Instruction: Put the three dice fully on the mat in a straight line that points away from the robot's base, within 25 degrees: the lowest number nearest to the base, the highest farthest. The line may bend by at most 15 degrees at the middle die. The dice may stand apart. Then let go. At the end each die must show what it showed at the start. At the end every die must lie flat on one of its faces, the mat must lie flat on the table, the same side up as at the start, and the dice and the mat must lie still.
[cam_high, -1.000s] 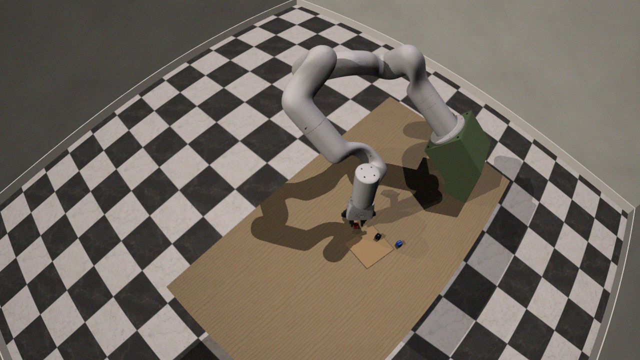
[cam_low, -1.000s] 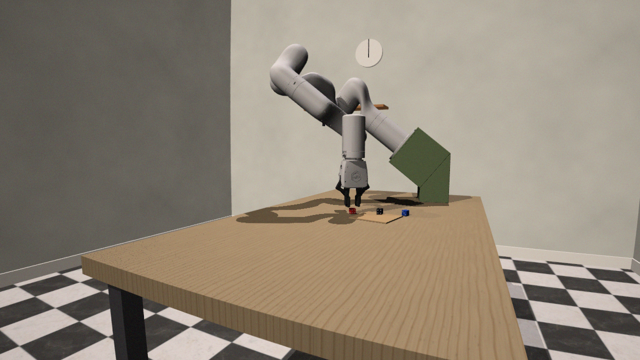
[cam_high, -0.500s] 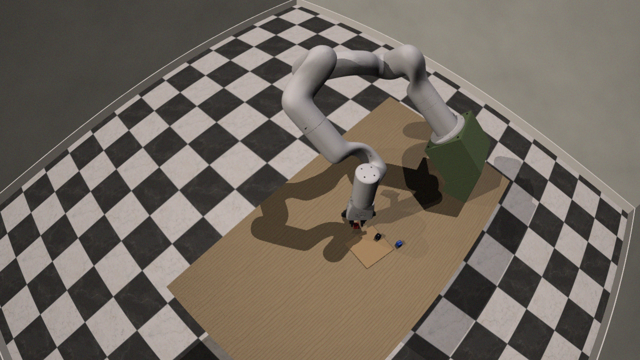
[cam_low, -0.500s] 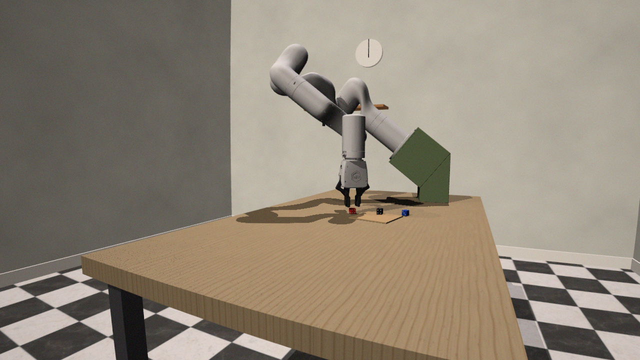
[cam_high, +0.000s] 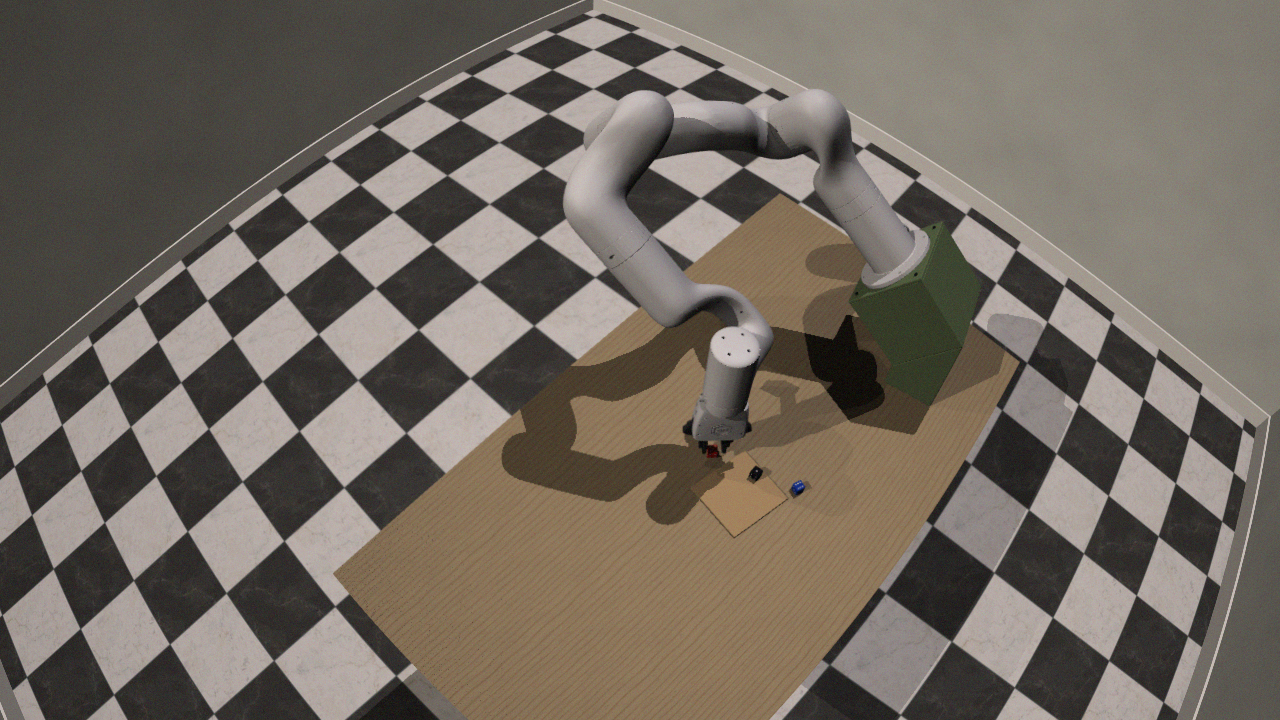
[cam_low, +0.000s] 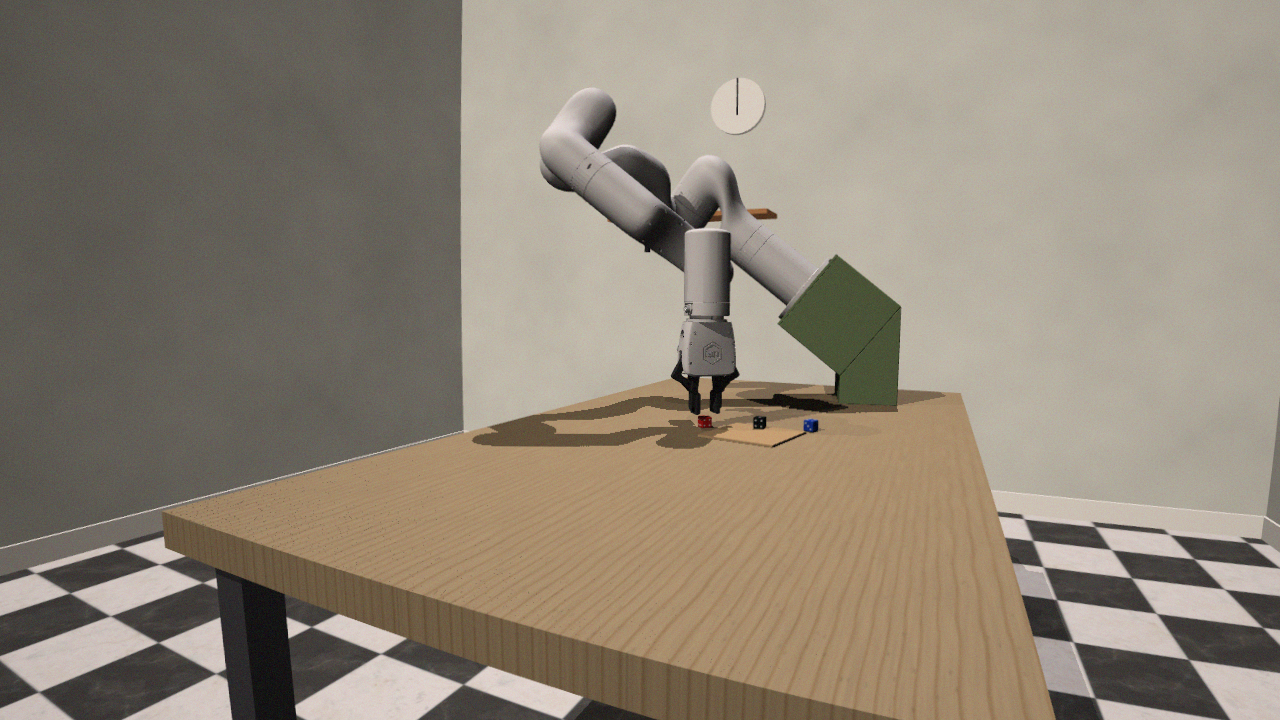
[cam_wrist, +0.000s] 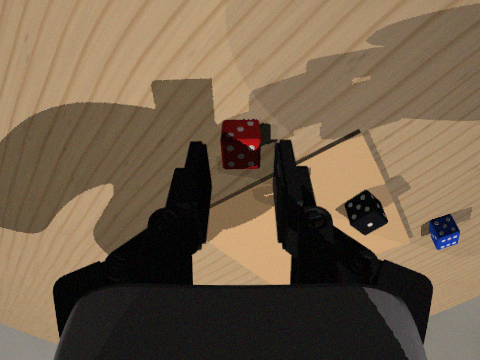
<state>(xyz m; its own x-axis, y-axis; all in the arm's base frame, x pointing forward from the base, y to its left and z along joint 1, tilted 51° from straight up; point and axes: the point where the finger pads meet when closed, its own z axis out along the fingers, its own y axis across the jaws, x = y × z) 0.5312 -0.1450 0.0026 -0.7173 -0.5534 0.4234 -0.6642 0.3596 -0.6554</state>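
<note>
Right now the red die is 4 cm below my hand. Round my hand: tan mat 10 cm to the left, 4 cm below, 4 cm ahead; black die 10 cm to the left, 3 cm below, 2 cm behind; blue die 19 cm to the left, 5 cm behind, 4 cm below.
</note>
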